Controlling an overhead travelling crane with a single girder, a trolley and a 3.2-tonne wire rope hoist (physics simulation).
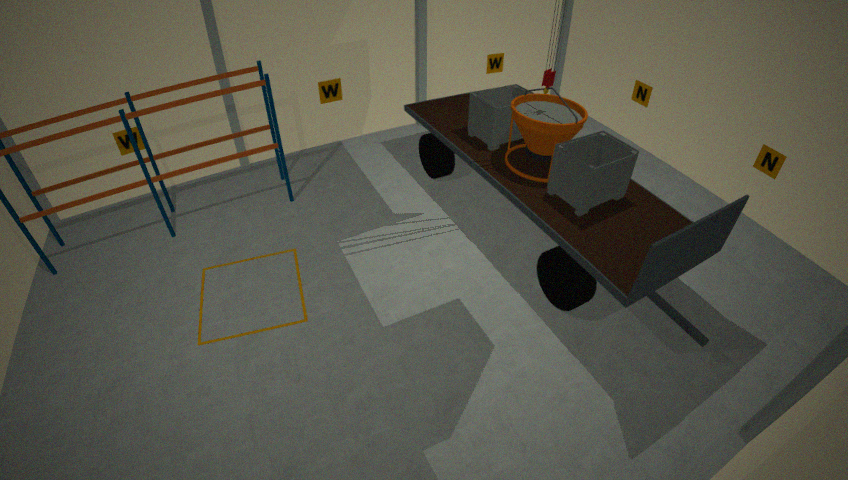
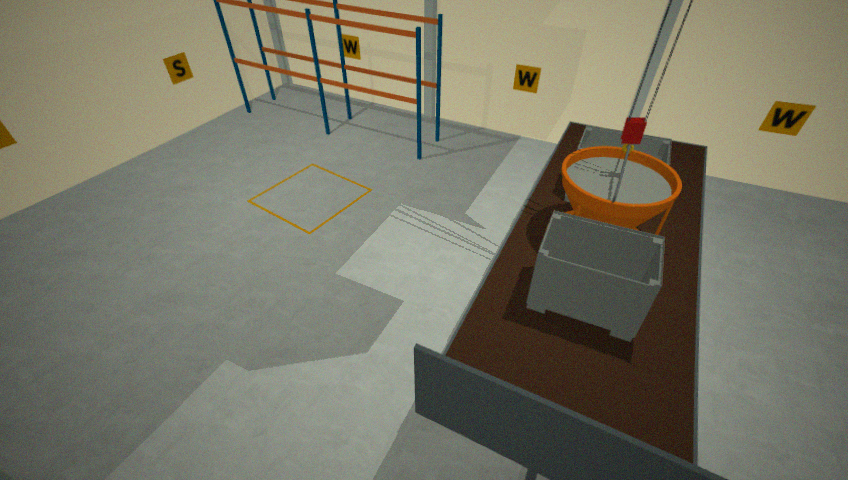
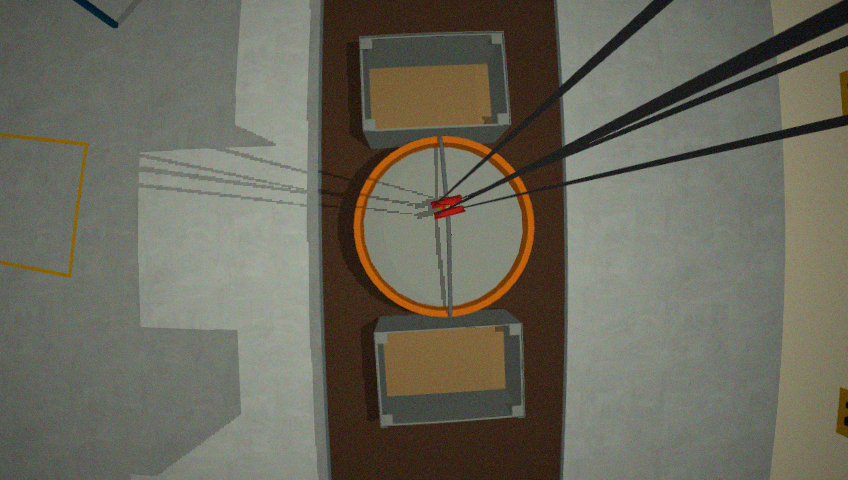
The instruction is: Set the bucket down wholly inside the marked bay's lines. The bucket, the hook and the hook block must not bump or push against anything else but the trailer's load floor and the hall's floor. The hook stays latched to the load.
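The orange bucket (image 1: pixel 550 137) (image 2: pixel 618 205) (image 3: pixel 358 226), with grey fill, stands upright on the brown load floor of the trailer (image 1: pixel 672 217) (image 2: pixel 535 368) (image 3: pixel 443 452), between two grey boxes. Its bail stands up. My hook (image 1: pixel 546 91) (image 2: pixel 628 147) (image 3: pixel 447 206), small and yellow, is on the bail's top; its latch is too small to make out. The red hook block (image 1: pixel 548 77) (image 2: pixel 633 130) hangs right above it. The marked bay (image 1: pixel 252 258) (image 2: pixel 340 211) (image 3: pixel 78 209) is a yellow outline on the hall's floor, left of the trailer. The bucket's base is partly hidden.
One grey box (image 1: pixel 490 118) (image 3: pixel 431 50) stands close on the bucket's west side, another (image 1: pixel 586 172) (image 2: pixel 583 285) (image 3: pixel 446 410) on its opposite side. The headboard (image 1: pixel 693 255) (image 2: pixel 535 410) closes one trailer end. A blue and orange rack (image 1: pixel 149 178) (image 2: pixel 418 89) stands beyond the bay, by the west wall.
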